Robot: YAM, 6 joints.
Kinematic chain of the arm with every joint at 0, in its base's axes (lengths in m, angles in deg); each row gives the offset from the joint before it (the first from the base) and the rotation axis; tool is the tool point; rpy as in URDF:
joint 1: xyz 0 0 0.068 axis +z
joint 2: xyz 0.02 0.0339 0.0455 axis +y
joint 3: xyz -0.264 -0.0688 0 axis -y
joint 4: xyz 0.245 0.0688 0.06 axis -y
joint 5: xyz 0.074 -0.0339 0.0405 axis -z
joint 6: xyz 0.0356 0 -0.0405 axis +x
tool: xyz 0 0 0 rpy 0 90 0
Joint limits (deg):
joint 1: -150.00..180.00
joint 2: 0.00..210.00
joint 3: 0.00..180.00
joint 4: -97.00..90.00
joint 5: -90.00..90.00
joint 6: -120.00..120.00
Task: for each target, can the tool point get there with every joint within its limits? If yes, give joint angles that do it. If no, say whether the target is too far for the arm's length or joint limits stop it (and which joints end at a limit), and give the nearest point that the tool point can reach.
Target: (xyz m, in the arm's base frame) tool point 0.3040 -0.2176 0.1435
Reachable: yes | joints -30.94 118.38 78.84 -50.45 58.53 99.48
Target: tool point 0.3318 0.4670 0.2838
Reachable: yes | joints 51.33 146.87 145.06 -15.49 -66.77 46.98
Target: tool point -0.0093 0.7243 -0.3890
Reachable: no: too far | nearest point -0.0069 0.5341 -0.2408 | short by 0.241 m
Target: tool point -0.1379 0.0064 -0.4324
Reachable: no: joint limits stop it (at a limit: joint 2) | nearest point -0.1551 0.0072 -0.3681 | short by 0.067 m
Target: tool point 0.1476 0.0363 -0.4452
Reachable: no: joint limits stop it (at a limit: joint 2) | nearest point 0.1638 0.0403 -0.3714 | short by 0.076 m
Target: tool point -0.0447 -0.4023 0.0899
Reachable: yes | joints -92.08 124.60 56.88 44.32 57.72 54.50
